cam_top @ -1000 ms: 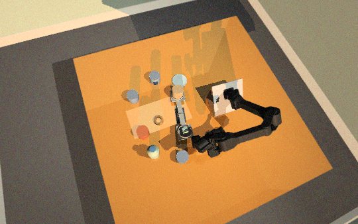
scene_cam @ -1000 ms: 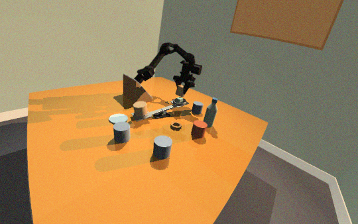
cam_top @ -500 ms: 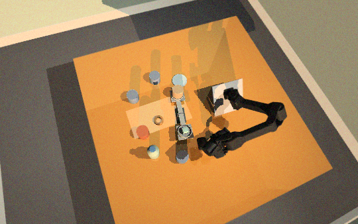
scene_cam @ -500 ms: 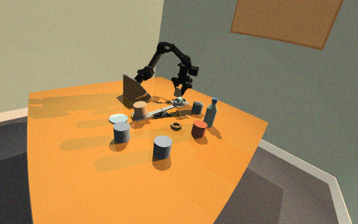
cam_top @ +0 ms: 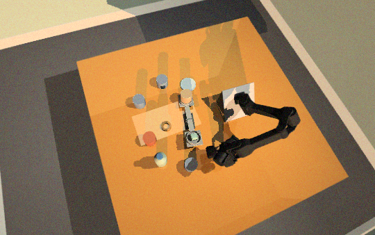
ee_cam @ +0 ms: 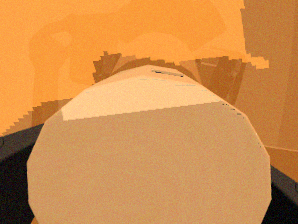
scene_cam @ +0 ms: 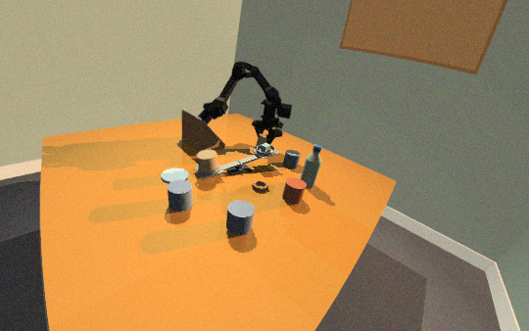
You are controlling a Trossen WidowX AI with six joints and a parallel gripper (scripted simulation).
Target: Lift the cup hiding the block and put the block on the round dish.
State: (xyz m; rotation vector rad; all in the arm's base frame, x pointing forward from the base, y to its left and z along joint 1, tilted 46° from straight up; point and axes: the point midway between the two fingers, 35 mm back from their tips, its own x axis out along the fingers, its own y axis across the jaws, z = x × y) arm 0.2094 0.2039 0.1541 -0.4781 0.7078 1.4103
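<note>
The tan cup is 2 cm to the left of my gripper tip and 1 cm above it. The rest, counted from my gripper tip: greenish block (12 cm ahead, 12 cm to the right, 5 cm above); then balance beam (10 cm ahead, 24 cm to the right); then red toy car (1 cm behind, 1 cm to the right, 3 cm below).
</note>
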